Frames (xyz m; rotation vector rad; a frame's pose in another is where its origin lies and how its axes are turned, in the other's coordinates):
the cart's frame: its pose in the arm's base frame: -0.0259 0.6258 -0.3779 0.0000 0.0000 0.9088
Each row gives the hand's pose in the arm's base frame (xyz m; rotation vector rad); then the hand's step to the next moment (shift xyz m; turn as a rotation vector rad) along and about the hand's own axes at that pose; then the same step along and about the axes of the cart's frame.
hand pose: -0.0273 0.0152 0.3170 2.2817 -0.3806 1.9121
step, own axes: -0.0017 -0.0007 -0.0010 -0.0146 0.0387 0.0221
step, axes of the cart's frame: 0.0002 0.0015 -0.0014 -0.0280 -0.0316 -0.0205
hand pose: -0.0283 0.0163 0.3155 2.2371 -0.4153 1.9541
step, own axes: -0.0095 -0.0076 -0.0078 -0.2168 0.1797 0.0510
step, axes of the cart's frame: 0.0045 0.0114 -0.0077 -0.1459 -0.0748 -0.2346
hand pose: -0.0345 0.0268 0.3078 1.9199 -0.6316 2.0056
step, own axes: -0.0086 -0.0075 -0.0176 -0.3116 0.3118 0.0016
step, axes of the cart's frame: 0.0059 0.0185 -0.0080 -0.2721 -0.0439 -0.3440
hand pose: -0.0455 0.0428 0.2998 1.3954 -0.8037 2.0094
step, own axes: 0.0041 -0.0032 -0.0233 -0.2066 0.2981 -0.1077
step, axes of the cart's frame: 0.0075 0.0226 -0.0021 -0.2468 0.0882 -0.2729
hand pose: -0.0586 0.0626 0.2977 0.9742 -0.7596 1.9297
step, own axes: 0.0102 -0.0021 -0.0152 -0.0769 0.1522 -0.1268
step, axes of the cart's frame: 0.0090 0.0160 0.0010 -0.0942 0.1143 -0.1524
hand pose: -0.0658 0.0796 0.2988 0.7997 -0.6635 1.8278
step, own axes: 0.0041 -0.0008 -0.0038 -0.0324 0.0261 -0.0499
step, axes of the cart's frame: 0.0035 0.0044 0.0008 -0.0088 0.0264 -0.0587
